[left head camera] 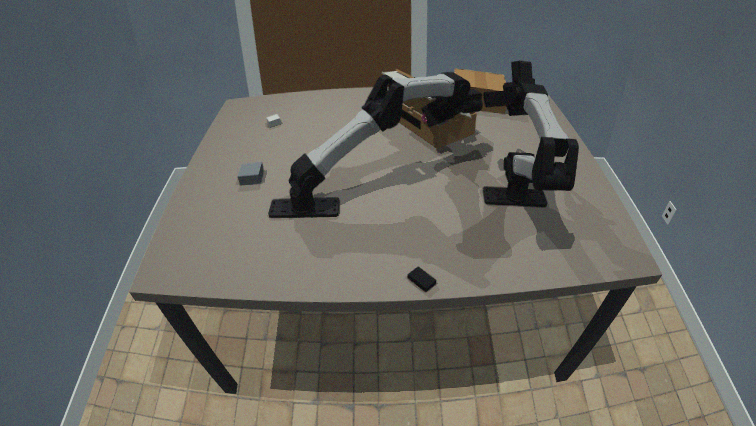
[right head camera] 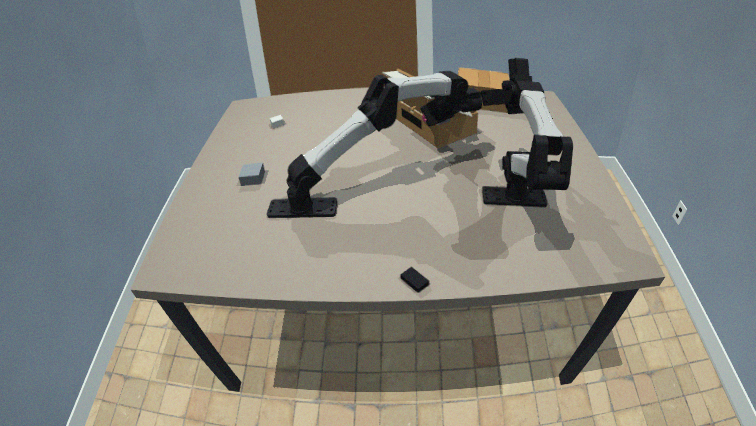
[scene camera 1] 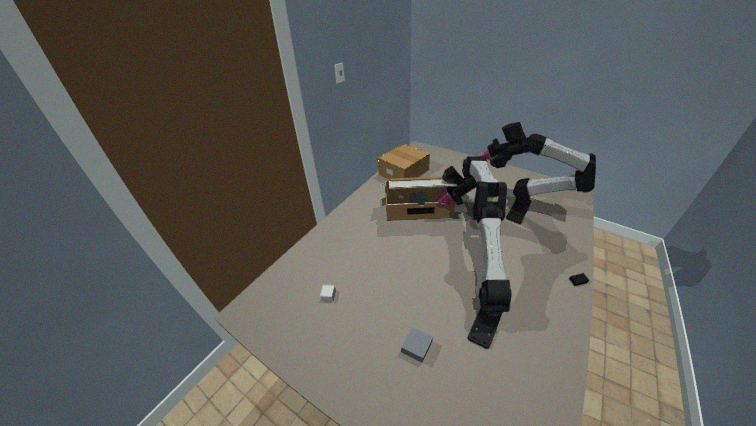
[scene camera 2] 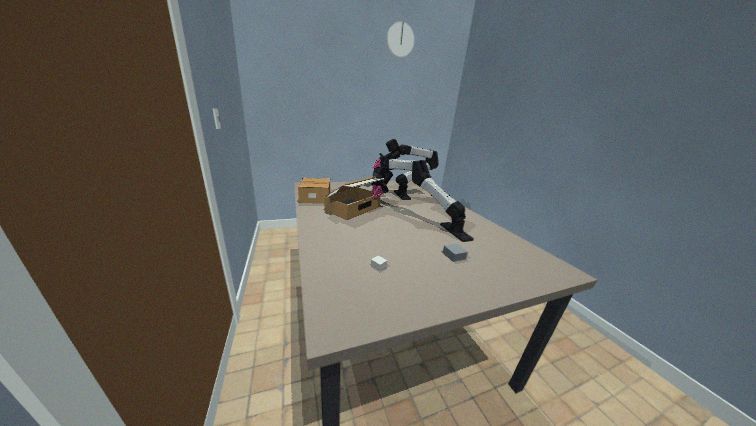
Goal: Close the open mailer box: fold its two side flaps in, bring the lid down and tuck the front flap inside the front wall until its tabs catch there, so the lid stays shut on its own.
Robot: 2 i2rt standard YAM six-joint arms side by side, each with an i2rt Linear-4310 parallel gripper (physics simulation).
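Places are measured from the left arm's base along level axes (x down, y right, z back), in centimetres.
Where they show: left gripper, between the fingertips: [left head camera: 423, 119] [right head camera: 424, 118] [scene camera 1: 437, 204] [scene camera 2: 372, 198]; right gripper, between the fingertips: [scene camera 2: 372, 167]; left arm's base, origin of its link: [left head camera: 303, 209] [right head camera: 301, 209] [scene camera 1: 488, 318] [scene camera 2: 455, 231]; right arm's base, origin of its link: [left head camera: 515, 198] [right head camera: 514, 197] [scene camera 1: 519, 210] [scene camera 2: 401, 195].
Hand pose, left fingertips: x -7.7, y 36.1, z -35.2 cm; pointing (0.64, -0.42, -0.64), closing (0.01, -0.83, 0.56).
Observation:
Each offset is from my left fingertips to the top centre of the thing.
The mailer box @(dz -10.5, dx -1.0, dy +3.4 cm) [left head camera: 456, 129] [right head camera: 457, 128] [scene camera 1: 394, 212] [scene camera 2: 342, 209] stands open at the back of the table, a dark patch on its front wall. Its lid @(dz -8.6, dx -11.8, dy -5.4 cm) [scene camera 1: 420, 184] [scene camera 2: 365, 183] is raised at a slant over the opening, its edge white. A dark item shows inside. How the side flaps lie is unclear. My left gripper [left head camera: 424, 119] [right head camera: 424, 118] [scene camera 1: 445, 198] [scene camera 2: 376, 191] is at the front wall's right end in scene camera 1, its pink fingers shut on the wall. My right gripper [scene camera 1: 485, 154] [scene camera 2: 376, 163] is above and right of the box there, looks shut and empty.
A closed brown carton @(dz -30.6, dx -2.7, dy +26.6 cm) [left head camera: 480, 79] [right head camera: 484, 78] [scene camera 1: 404, 157] [scene camera 2: 314, 189] stands just behind the box in scene camera 1. A grey block @(dz +19.8, dx +4.1, dy -55.7 cm) [left head camera: 250, 173] [scene camera 1: 417, 343] and a white block @(dz -14.4, dx +4.9, dy -55.3 cm) [left head camera: 273, 120] [scene camera 1: 328, 292] lie left in the left head camera. A black block @(dz +61.3, dx +6.2, dy -5.3 cm) [left head camera: 421, 278] lies near the front edge.

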